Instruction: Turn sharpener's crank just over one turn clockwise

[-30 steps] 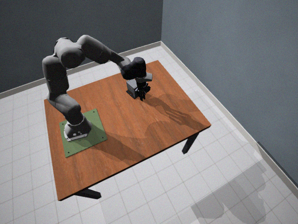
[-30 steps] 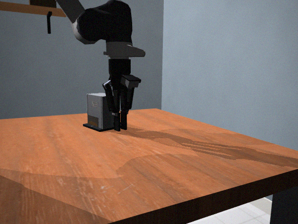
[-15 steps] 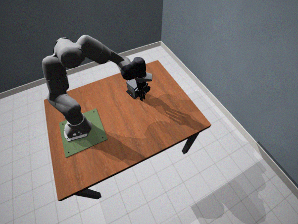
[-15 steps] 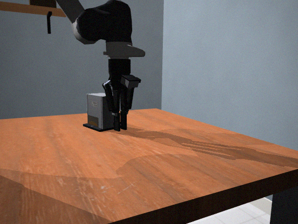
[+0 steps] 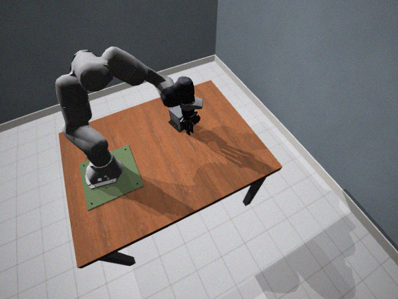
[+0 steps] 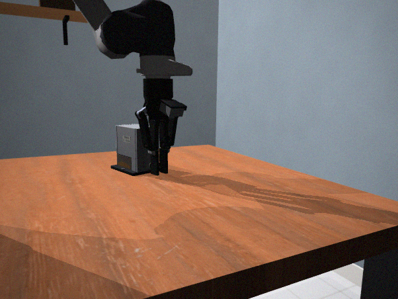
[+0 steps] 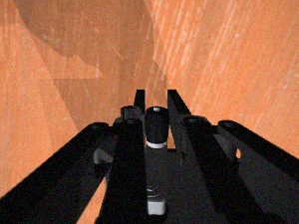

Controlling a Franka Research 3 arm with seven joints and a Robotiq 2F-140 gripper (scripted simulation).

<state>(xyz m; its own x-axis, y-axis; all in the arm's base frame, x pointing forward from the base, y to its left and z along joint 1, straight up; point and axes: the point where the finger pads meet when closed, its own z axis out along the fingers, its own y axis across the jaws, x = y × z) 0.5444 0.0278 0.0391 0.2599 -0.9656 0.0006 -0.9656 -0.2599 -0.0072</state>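
Now: hand 20 mm to the right of the knob and 10 mm above it. The rest, counted from my hand: crank: 20 mm to the left.
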